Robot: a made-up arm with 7 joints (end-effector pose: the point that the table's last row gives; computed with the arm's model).
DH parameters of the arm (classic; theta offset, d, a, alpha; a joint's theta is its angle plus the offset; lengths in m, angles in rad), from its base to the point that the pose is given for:
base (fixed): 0 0 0 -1.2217
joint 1: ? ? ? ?
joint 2: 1.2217 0 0 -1.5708
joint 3: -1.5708 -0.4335 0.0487 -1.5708
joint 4: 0 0 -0.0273 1.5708
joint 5: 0 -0.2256 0 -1.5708
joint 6: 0 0 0 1.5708
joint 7: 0 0 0 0
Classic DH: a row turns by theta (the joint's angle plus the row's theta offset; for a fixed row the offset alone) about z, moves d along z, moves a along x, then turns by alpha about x.
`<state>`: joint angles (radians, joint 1 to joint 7).
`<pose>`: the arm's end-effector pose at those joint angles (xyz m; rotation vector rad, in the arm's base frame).
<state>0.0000 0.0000 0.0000 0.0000 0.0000 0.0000 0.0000</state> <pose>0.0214 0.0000 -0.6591 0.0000 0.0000 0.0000</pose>
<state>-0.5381 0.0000 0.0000 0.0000 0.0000 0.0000 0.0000</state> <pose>0.3358 -0.0337 -0.5666 0.0000 -0.5056 -0.1841</pose>
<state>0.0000 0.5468 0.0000 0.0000 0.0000 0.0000 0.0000</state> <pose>0.0214 0.3427 -0.5630 0.5468 0.0000 0.0000</pose>
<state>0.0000 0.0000 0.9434 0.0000 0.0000 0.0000 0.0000</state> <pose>0.0126 0.0173 -0.6591 0.0000 0.0000 0.9434</pose>
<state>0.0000 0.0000 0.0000 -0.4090 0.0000 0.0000 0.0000</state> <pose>0.1134 0.0000 -0.6513 0.0000 -0.4090 0.0000</pose>
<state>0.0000 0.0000 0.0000 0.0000 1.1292 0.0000 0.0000</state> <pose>0.0214 0.0000 -0.6591 0.0000 0.0000 1.1292</pose>
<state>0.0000 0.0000 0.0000 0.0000 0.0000 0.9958 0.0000</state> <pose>0.0214 0.0000 -0.6591 0.0000 0.9958 0.0000</pose>
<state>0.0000 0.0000 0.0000 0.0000 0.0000 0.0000 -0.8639</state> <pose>0.0214 0.0000 -0.6591 0.0000 0.0000 -0.8639</pose>
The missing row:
joint 1: 1.5708 0 0 1.5708
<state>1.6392 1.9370 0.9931 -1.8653 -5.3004 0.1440 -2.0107</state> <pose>0.2243 0.4229 -0.0212 1.0975 -0.1096 -2.6812</pose>
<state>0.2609 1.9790 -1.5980 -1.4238 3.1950 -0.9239 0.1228</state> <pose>-0.0685 0.5559 -0.0405 1.3210 -0.9917 1.2737</pose>
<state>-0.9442 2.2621 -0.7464 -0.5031 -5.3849 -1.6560 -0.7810</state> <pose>-0.0484 0.5455 0.3647 -2.2181 1.0281 1.0664</pose>
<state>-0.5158 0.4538 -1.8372 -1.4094 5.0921 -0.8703 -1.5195</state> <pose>0.1958 -0.0251 -0.5282 0.1084 1.1257 0.8977</pose>
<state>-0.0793 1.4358 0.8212 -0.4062 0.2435 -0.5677 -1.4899</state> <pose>0.0948 0.6544 0.0005 2.3184 -0.1187 -0.5641</pose>
